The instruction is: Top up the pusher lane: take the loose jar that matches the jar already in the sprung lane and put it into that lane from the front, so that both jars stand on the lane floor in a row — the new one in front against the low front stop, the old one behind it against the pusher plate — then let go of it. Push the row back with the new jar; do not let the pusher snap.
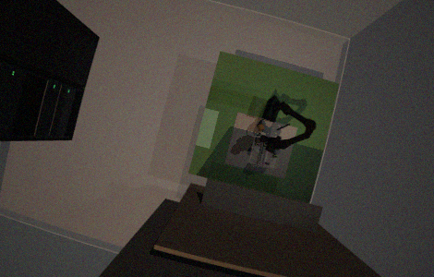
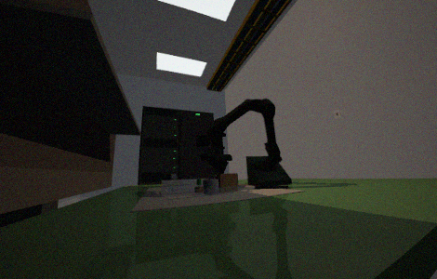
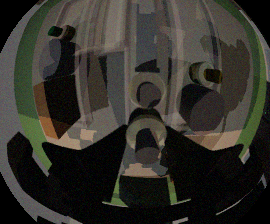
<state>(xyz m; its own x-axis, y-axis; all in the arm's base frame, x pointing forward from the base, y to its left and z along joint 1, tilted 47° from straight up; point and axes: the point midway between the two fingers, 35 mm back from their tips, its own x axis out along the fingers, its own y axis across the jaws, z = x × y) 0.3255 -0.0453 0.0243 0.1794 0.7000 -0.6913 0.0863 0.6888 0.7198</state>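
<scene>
Right now my gripper tip is 60 mm short of the tan mat, 30 mm to the left of it and 60 mm above it. Also, from my gripper tip: lane rack: 150 mm ahead, 10 mm to the left, 40 mm below.
</scene>
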